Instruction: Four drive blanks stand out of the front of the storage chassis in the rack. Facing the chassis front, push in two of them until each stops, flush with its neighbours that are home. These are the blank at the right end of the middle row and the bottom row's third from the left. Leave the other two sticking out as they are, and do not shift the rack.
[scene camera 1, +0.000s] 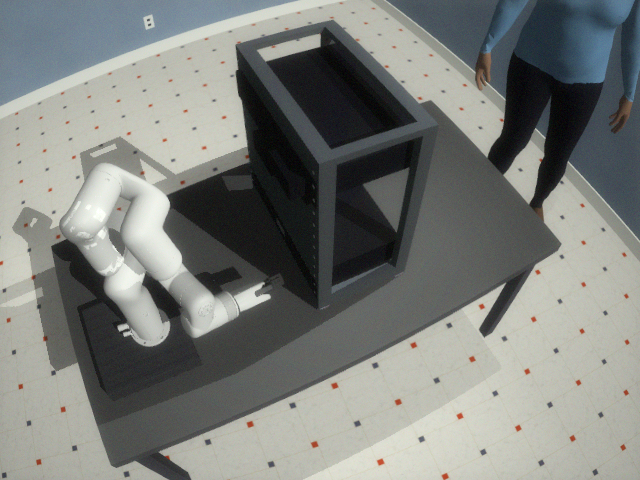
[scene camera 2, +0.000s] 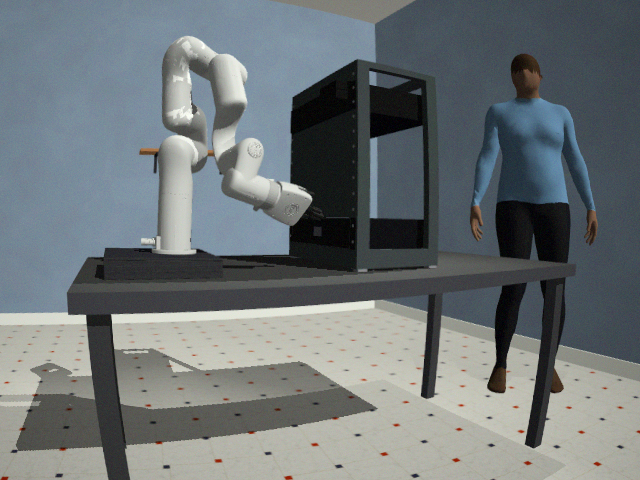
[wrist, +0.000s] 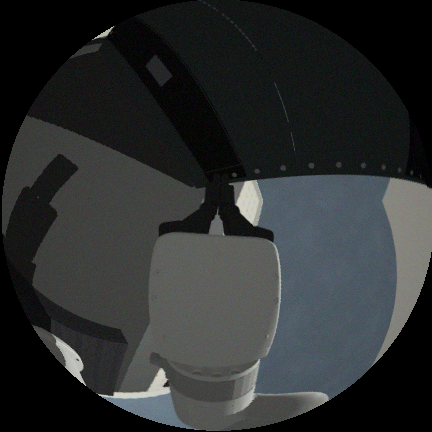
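Pixels of known places: gripper, fingertip midpoint: (scene camera 1: 281, 278) (scene camera 2: 320, 215) (wrist: 219, 181); arm's base, link origin: (scene camera 1: 150, 327) (scene camera 2: 173, 252).
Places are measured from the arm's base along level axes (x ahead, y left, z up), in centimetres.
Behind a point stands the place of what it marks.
The dark rack (scene camera 1: 326, 232) @(z 32.4, x 50.8, y -9.7 cm) (scene camera 2: 363, 180) @(z 20.1, x 50.6, y -9.8 cm) (wrist: 325, 169) @(z 23.3, x 48.8, y -9.0 cm) stands upright on the table with its front toward the arm. A black unit (scene camera 2: 336, 235) @(z 4.5, x 47.8, y 2.0 cm) (wrist: 185, 107) @(z 5.6, x 47.5, y 6.3 cm) with a small grey label is low in its front, and another black unit (scene camera 2: 395, 105) @(z 44.5, x 63.6, y -5.9 cm) is near the top. The front is in deep shadow; single drive blanks, their rows and how far they stand out cannot be made out. My gripper (scene camera 1: 273, 280) @(z 10.2, x 40.2, y -4.4 cm) (scene camera 2: 316, 211) @(z 10.2, x 40.2, y -4.4 cm) (wrist: 219, 181) @(z 10.2, x 40.2, y -4.4 cm) is shut and empty, low before the right part of the rack front. Whether its tips touch anything cannot be told.
The rack stands on a dark table (scene camera 1: 454, 206) @(z -5.1, x 107.1, y 8.7 cm) (scene camera 2: 248, 291) @(z -5.7, x 13.8, y -32.0 cm). The arm's black base block (scene camera 1: 139, 366) @(z 0.0, x -6.3, y -11.1 cm) (scene camera 2: 162, 266) @(z -2.1, x -3.7, y -15.5 cm) is at the table's other end. A person (scene camera 1: 563, 46) (scene camera 2: 529, 155) in a blue top stands behind the rack, beyond the table.
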